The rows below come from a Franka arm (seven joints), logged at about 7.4 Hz.
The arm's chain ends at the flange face. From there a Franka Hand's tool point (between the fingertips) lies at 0.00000 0.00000 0.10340 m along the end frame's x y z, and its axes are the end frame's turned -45 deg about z.
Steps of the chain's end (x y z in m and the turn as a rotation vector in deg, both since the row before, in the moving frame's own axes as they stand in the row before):
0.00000, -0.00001, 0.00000, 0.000, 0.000, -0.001
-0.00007, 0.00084, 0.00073, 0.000, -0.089, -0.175
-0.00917, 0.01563, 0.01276, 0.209, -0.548, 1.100
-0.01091, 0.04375, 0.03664, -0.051, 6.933, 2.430
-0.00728, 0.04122, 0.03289, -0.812, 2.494, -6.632
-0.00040, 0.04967, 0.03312, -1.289, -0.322, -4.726
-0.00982, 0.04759, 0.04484, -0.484, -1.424, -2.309
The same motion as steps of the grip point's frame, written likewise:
0.00001, -0.00001, 0.00000, 0.000, 0.000, -0.001
-0.00076, 0.00043, 0.00073, 0.063, -0.063, -0.175
-0.01796, 0.00360, 0.01275, 0.535, -0.240, 1.100
-0.03008, 0.03230, 0.03588, -4.938, 4.866, 2.430
-0.03191, 0.02808, 0.03278, -2.338, 1.189, -6.632
-0.03741, 0.03616, 0.03309, -0.684, -1.139, -4.726
-0.04305, 0.02556, 0.04480, 0.665, -1.349, -2.309

